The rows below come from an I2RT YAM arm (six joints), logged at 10 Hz.
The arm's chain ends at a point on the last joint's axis. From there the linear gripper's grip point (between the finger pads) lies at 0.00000 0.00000 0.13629 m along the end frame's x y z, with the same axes.
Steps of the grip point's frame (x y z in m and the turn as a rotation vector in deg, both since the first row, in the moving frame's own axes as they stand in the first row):
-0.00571 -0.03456 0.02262 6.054 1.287 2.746
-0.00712 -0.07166 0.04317 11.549 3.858 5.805
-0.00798 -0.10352 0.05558 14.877 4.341 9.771
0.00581 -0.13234 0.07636 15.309 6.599 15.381
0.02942 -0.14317 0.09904 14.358 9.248 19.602
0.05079 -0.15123 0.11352 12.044 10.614 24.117
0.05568 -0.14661 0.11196 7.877 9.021 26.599
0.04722 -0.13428 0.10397 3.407 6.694 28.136
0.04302 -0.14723 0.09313 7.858 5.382 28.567
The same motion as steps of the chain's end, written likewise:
-0.00911 -0.02027 0.02341 6.054 1.287 2.746
-0.01760 -0.04490 0.04623 11.549 3.858 5.805
-0.02112 -0.06960 0.06052 14.877 4.341 9.771
-0.01430 -0.09895 0.08205 15.309 6.599 15.381
0.00243 -0.11388 0.10499 14.358 9.248 19.602
0.02070 -0.12899 0.11876 12.044 10.614 24.117
0.03088 -0.13355 0.11487 7.877 9.021 26.599
0.03003 -0.13035 0.10512 3.407 6.694 28.136
0.02625 -0.13251 0.09497 7.858 5.382 28.567

